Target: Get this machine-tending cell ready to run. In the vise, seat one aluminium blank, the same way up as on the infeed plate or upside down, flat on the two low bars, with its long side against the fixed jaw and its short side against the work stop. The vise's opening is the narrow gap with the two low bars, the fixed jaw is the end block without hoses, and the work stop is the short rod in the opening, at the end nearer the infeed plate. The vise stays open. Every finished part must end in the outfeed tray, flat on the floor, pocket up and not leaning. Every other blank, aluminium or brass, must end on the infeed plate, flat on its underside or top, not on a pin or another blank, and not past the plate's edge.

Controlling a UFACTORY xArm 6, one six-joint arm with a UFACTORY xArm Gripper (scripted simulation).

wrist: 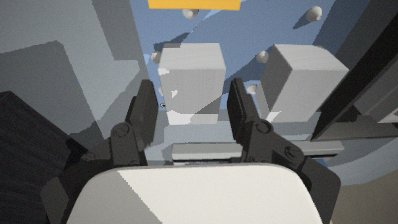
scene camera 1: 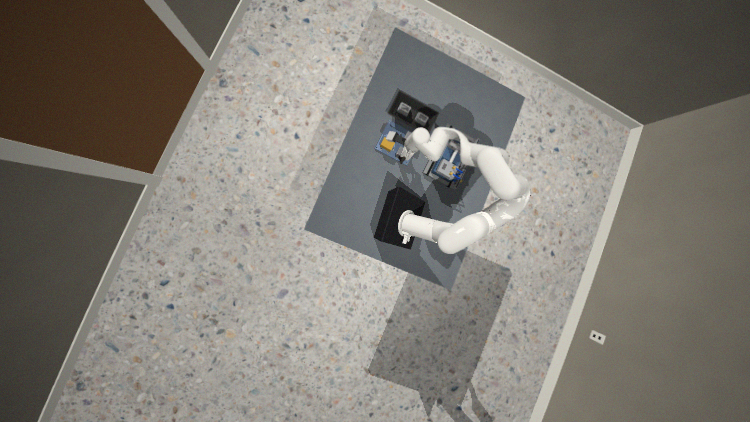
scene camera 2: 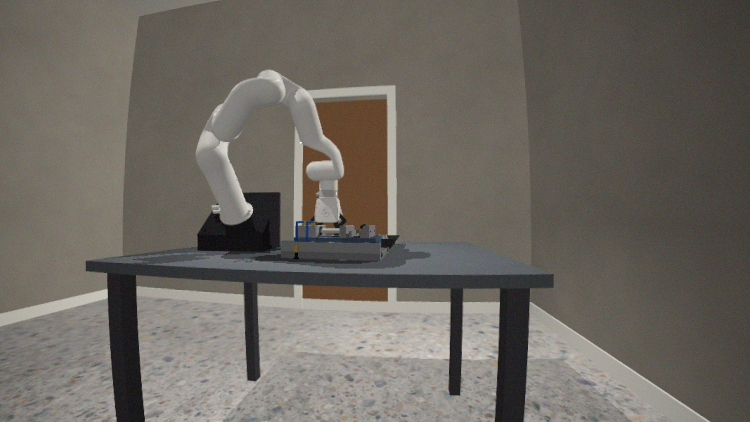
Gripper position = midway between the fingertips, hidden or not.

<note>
I see my gripper (scene camera 2: 328,239).
My gripper shows as well in the wrist view (wrist: 192,92).
</note>
